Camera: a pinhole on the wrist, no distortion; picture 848 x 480 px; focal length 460.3 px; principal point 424.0 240.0 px. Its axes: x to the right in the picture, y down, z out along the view. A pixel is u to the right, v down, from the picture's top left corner.
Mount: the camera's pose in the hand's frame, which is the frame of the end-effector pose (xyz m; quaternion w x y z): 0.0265 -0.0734 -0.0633 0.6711 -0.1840 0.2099 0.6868
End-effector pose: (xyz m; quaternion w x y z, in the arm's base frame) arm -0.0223 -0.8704 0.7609 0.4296 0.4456 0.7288 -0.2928
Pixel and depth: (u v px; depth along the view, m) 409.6 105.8 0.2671
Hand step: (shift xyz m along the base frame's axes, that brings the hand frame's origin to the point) 0.0906 -0.0603 -0.1775
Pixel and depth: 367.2 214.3 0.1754
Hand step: 0.0273 -0.0599 -0.0815
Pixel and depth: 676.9 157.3 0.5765
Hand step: 0.5133 0.0695 -0.2582
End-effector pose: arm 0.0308 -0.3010 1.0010 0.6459 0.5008 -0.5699 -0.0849
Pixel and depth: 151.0 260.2 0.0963
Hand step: 0.0014 -0.0790 -0.0420
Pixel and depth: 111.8 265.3 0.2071
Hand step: -0.1076 -0.1597 -0.0721
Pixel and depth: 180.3 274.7 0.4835
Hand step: -0.3783 -0.2892 -0.0883
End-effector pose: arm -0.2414 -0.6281 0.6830 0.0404 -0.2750 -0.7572 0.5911
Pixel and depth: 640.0 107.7 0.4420
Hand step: -0.0846 -0.0440 -0.4116
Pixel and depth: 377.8 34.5 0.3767
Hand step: -0.2420 -0.1233 -0.2244
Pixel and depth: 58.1 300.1 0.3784
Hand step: -0.2060 -0.3856 -0.0091
